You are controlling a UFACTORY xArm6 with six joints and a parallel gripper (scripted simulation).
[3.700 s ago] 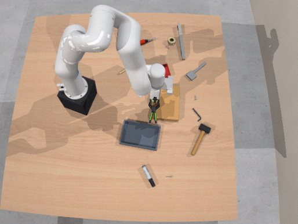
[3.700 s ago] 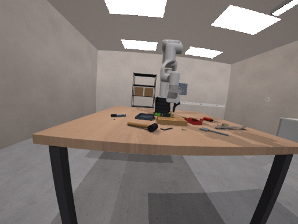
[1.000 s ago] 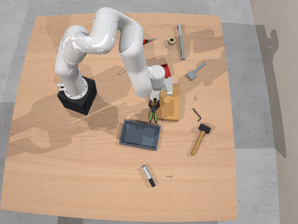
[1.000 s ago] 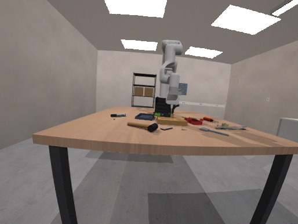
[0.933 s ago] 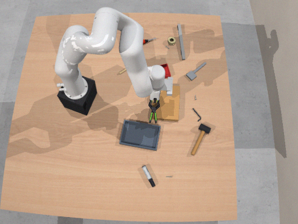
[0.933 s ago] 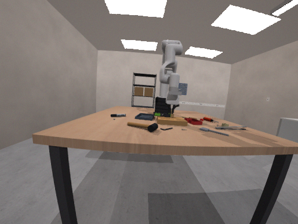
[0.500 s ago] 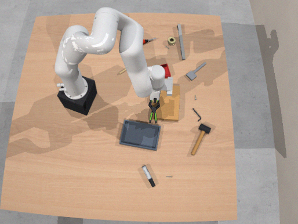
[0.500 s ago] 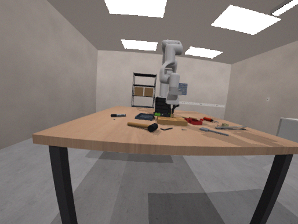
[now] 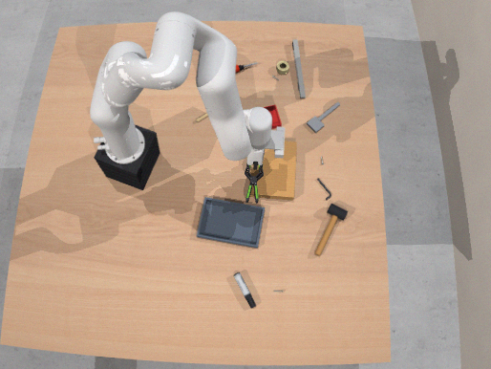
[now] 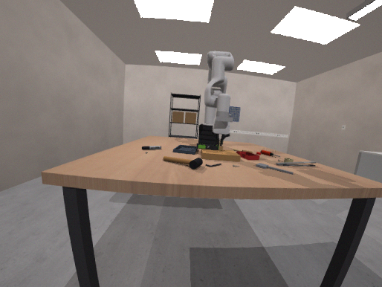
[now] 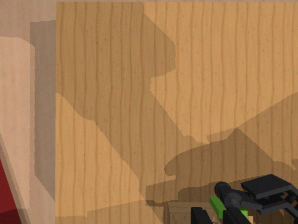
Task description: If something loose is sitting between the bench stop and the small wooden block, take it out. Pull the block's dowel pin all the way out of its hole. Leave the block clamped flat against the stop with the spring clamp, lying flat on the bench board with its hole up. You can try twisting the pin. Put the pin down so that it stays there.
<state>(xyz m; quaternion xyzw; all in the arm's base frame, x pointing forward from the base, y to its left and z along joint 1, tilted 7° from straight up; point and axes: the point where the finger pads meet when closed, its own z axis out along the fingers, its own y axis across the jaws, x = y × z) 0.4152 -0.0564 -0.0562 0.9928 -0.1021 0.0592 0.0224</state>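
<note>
Right now the dowel pin is 2 cm below my hand. Also, from my hand: small wooden block: 4 cm below; red tray: 4 cm ahead, 17 cm to the left, 7 cm below; dark grey tray: 11 cm behind, 18 cm to the right, 7 cm below.
</note>
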